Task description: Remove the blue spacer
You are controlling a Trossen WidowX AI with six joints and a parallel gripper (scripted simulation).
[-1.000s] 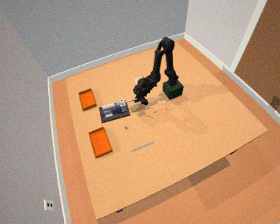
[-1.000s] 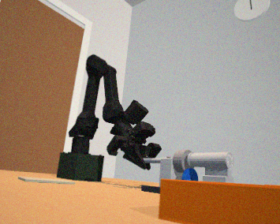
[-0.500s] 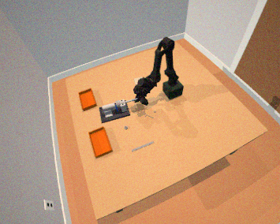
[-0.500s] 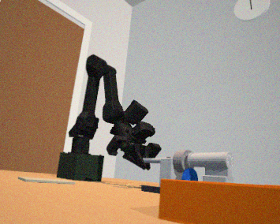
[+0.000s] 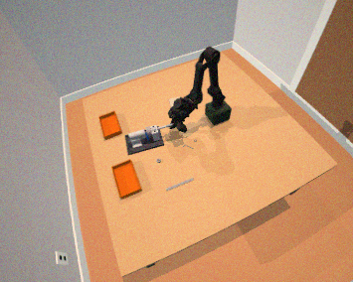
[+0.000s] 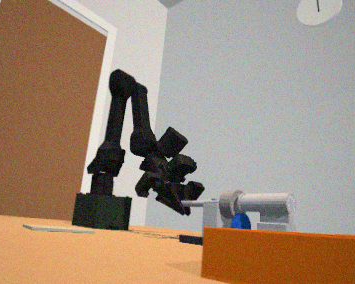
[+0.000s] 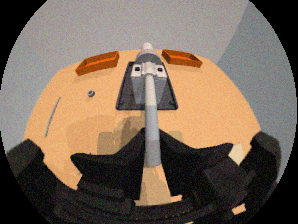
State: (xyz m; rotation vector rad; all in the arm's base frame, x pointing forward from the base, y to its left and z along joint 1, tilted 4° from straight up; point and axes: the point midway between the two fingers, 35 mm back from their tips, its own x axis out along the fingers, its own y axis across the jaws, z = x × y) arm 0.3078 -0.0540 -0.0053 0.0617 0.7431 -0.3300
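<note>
Now: gripper tip 50 mm short of the grey shaft, 20 mm to the left of it and 20 mm below it. Also, from my gripper tip: blue spacer: 140 mm ahead, 50 mm to the right, 20 mm below; grey spacer: 130 mm ahead, 40 mm to the right, 20 mm above; fixture: 170 mm ahead, 60 mm to the right, 10 mm below.
</note>
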